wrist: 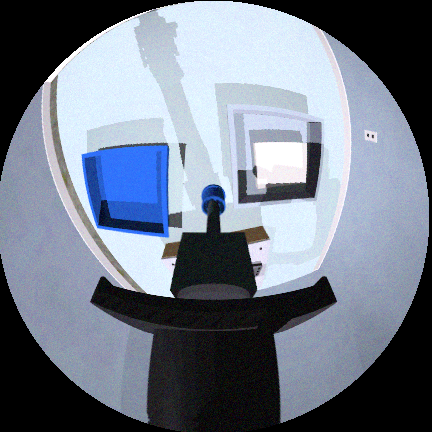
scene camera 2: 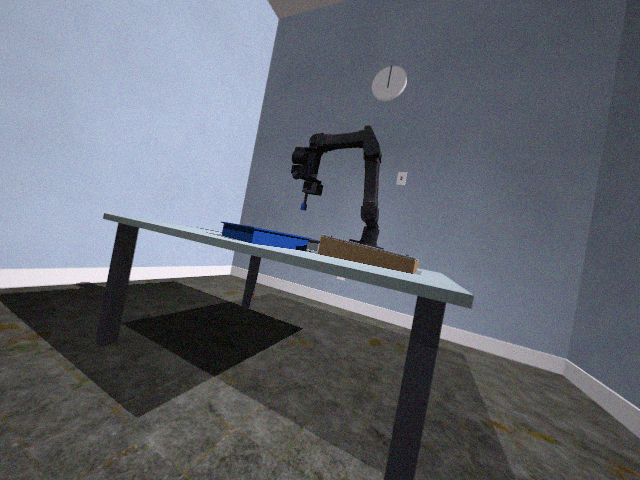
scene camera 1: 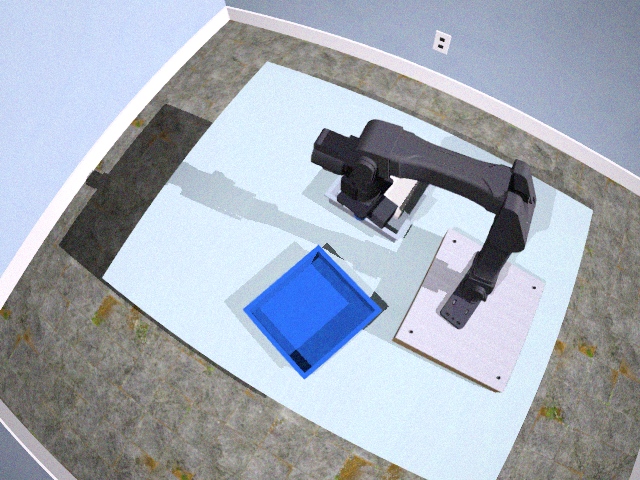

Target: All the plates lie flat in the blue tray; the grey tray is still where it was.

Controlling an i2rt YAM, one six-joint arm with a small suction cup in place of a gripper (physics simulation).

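Places are measured from the arm's base along level axes (x up, y left, z back), in millimetres.
Pixels of known places: hand, tool point: (wrist: 213, 194) (scene camera 2: 303, 209); arm's base, link origin: (scene camera 2: 367, 246) (scene camera 1: 471, 290).
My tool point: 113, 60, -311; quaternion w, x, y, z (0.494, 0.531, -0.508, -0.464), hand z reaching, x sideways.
Observation:
For each thing: its middle in the pictures, then the offset to it from my tool point, as dx, dy, dz. Level surfaces: height alone.
- white square plate, body centre: (wrist: 283, 163) (scene camera 1: 392, 187) -150, -179, -20
- grey tray, body centre: (wrist: 279, 156) (scene camera 1: 384, 186) (scene camera 2: 312, 244) -147, -165, -38
- blue tray, body centre: (scene camera 1: 312, 312) (wrist: 124, 191) (scene camera 2: 265, 236) -147, +220, +34
- table, surface height: dx -172
A white square plate (scene camera 1: 404, 192) (wrist: 287, 155) lies in the grey tray (scene camera 1: 394, 237) (wrist: 231, 155); whether more plates lie under it I cannot tell. In scene camera 1 my arm hides part of this tray and plate. The blue tray (scene camera 1: 305, 310) (scene camera 2: 279, 239) (wrist: 130, 177) shows a bare floor inside, with no plate in it. My gripper, a small blue suction cup (scene camera 2: 303, 206) (wrist: 213, 192), is open and holds nothing. It hangs well above the table, and in the wrist view it shows between the two trays.
My arm stands on a thick pale board (scene camera 1: 506, 330) (scene camera 2: 361, 253) (wrist: 258, 250) at the right of the table (scene camera 1: 206, 310) (scene camera 2: 439, 284) in scene camera 1. The blue tray has raised walls and stands apart from this board and from the grey tray.

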